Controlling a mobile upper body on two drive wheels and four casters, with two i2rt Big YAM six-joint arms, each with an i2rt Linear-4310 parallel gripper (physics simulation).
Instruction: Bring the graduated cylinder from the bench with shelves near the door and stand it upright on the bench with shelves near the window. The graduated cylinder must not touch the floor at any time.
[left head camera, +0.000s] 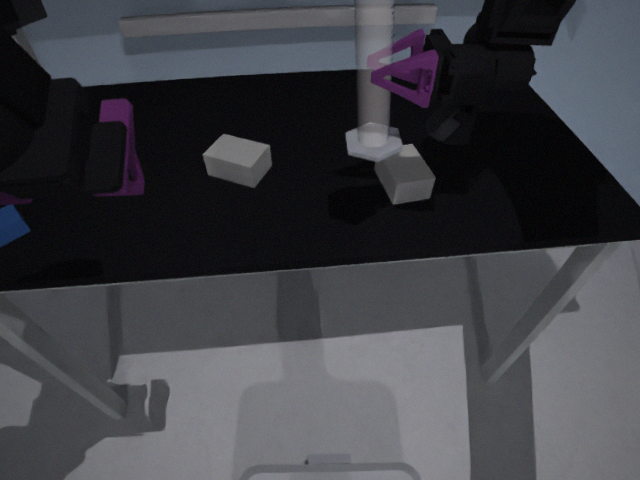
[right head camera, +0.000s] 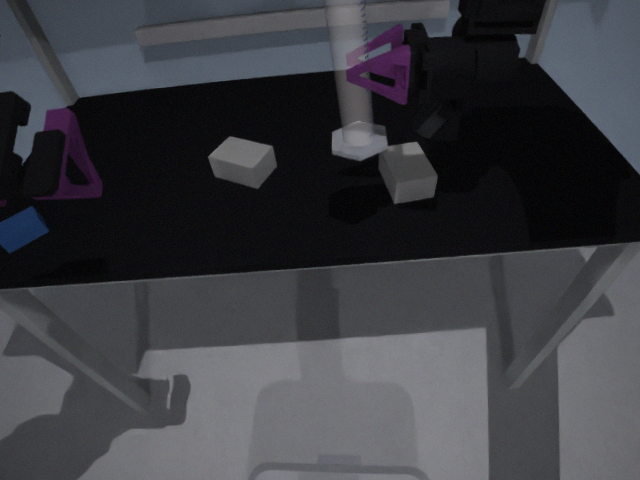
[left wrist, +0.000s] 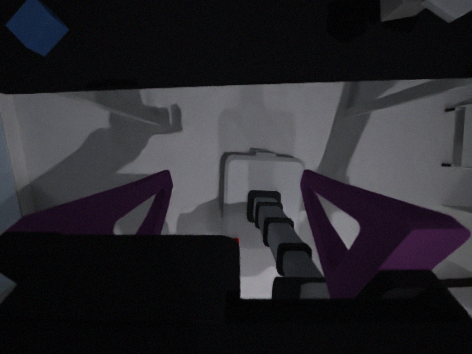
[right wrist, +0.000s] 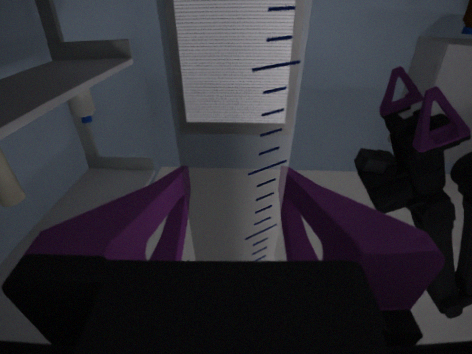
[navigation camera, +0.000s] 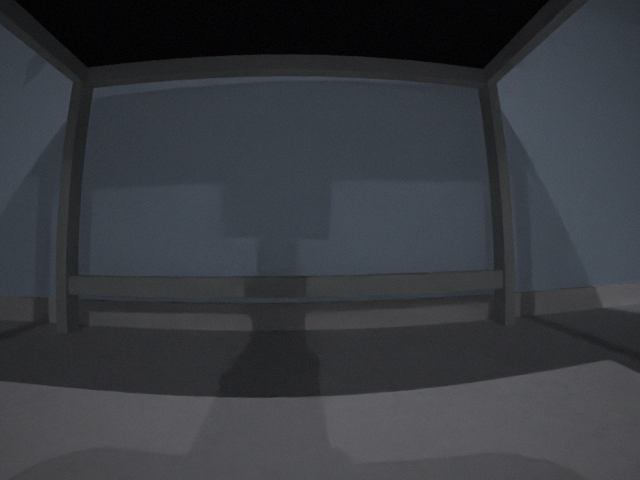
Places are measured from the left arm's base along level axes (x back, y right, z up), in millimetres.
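Where they show: left gripper, fingertip midpoint: (left head camera: 85, 191) (right head camera: 52, 194) (left wrist: 236, 177) (right wrist: 412, 77); right gripper, fingertip midpoint: (left head camera: 369, 69) (right head camera: 346, 67) (right wrist: 234, 176).
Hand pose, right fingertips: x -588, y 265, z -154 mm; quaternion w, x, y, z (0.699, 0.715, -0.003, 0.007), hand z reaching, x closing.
Note:
After its pixels a point has its place.
The clear graduated cylinder (left head camera: 373, 111) @[z -201, x -564, y 273 mm] (right head camera: 354, 105) @[z -195, x -565, y 275 mm] (right wrist: 232, 215) @[z -156, x -589, y 295 mm] is roughly upright, with blue marks and a pale hexagonal base. My right gripper (left head camera: 371, 68) @[z -154, x -588, y 265 mm] (right head camera: 348, 65) @[z -154, x -588, y 265 mm] (right wrist: 234, 176) @[z -154, x -588, y 265 mm] is shut on its tube. The base hangs over the black bench top (left head camera: 284, 227) @[z -496, x -628, y 132 mm] (right head camera: 279, 227) @[z -496, x -629, y 123 mm] (left wrist: 200, 55) @[z -496, x -587, y -85 mm]; its shadow lies apart from it, nearer the front edge. In the head views the base slightly overlaps a grey-white block (left head camera: 404, 178) @[z -438, x -707, y 376 mm] (right head camera: 408, 175) @[z -438, x -712, y 384 mm]; touching cannot be told. The cylinder's top is cut off. My left gripper (left head camera: 77, 191) @[z -138, x -342, y 3 mm] (right head camera: 50, 198) @[z -138, x -342, y 3 mm] (left wrist: 236, 177) @[z -138, x -342, y 3 mm] is open and empty, at the left over the bench.
Another grey-white block (left head camera: 237, 160) @[z -438, x -772, y 28 mm] (right head camera: 242, 161) @[z -438, x -774, y 33 mm] lies left of the cylinder. A blue block (left head camera: 12, 225) @[z -464, x -614, y -412 mm] (right head camera: 23, 228) @[z -459, x -604, y -423 mm] (left wrist: 37, 27) @[z -456, x -607, y -434 mm] is near the left gripper. Shelves (right wrist: 60, 85) @[z -58, x -1014, y -282 mm] stand at the left of the right wrist view. The navigation camera shows bench legs and a low crossbar (navigation camera: 387, 283) @[z -1256, x -1248, y 404 mm].

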